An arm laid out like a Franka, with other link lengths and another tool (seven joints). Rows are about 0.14 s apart.
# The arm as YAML. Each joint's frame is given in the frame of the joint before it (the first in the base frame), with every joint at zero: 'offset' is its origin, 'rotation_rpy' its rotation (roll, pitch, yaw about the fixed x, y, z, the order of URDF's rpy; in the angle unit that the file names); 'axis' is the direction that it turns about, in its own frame. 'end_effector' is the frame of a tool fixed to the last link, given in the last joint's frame.
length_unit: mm
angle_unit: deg
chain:
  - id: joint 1
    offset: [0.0, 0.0, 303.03]
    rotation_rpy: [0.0, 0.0, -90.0]
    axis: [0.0, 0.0, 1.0]
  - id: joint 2
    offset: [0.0, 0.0, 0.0]
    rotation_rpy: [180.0, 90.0, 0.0]
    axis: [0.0, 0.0, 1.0]
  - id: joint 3
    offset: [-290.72, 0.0, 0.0]
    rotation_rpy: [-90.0, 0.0, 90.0]
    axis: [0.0, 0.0, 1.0]
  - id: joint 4
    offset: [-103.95, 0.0, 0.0]
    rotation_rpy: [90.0, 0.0, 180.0]
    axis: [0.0, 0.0, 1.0]
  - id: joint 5
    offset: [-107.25, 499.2, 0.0]
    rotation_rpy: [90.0, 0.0, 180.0]
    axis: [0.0, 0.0, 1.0]
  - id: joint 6
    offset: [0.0, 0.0, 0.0]
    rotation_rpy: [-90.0, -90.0, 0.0]
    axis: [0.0, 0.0, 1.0]
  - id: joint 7
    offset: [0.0, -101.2, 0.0]
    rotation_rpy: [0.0, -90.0, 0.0]
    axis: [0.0, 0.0, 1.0]
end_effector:
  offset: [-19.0, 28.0, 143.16]
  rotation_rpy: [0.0, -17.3, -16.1]
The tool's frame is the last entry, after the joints.
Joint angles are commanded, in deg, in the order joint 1, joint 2, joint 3, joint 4, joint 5, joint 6, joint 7. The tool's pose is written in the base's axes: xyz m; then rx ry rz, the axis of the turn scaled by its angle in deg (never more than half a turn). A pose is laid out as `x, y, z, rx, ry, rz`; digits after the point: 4 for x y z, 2 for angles.
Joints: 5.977 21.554 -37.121 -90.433 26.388 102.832 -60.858
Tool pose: 0.6840, -0.3224, 0.3441, -144.10, 64.19, 25.26
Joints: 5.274 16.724 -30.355 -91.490 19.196 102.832 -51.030
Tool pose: 0.6976, -0.2642, 0.3750, -144.81, 68.52, 25.93
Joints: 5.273 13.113 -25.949 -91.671 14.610 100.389 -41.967
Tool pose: 0.7010, -0.2153, 0.4070, -143.71, 73.76, 27.42
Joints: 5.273 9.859 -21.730 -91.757 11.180 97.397 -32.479
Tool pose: 0.6998, -0.1660, 0.4378, -141.43, 80.01, 28.85
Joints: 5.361 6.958 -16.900 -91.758 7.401 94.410 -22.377
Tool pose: 0.6967, -0.1098, 0.4662, -139.76, 87.03, 29.54
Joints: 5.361 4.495 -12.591 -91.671 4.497 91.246 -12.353
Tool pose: 0.6892, -0.0599, 0.4914, -136.99, 94.97, 29.66
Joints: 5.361 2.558 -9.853 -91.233 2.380 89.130 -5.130
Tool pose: 0.6815, -0.0293, 0.5154, -134.44, 101.09, 27.92
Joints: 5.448 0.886 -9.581 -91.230 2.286 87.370 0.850
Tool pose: 0.6727, -0.0227, 0.5331, -129.04, 107.30, 27.31
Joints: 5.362 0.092 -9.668 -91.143 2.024 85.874 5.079
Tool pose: 0.6672, -0.0235, 0.5414, -124.86, 112.39, 27.25
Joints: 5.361 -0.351 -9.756 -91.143 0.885 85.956 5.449
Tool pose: 0.6655, -0.0275, 0.5461, -124.98, 113.35, 25.69
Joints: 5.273 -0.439 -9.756 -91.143 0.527 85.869 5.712
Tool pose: 0.6649, -0.0293, 0.5468, -124.83, 113.95, 25.35
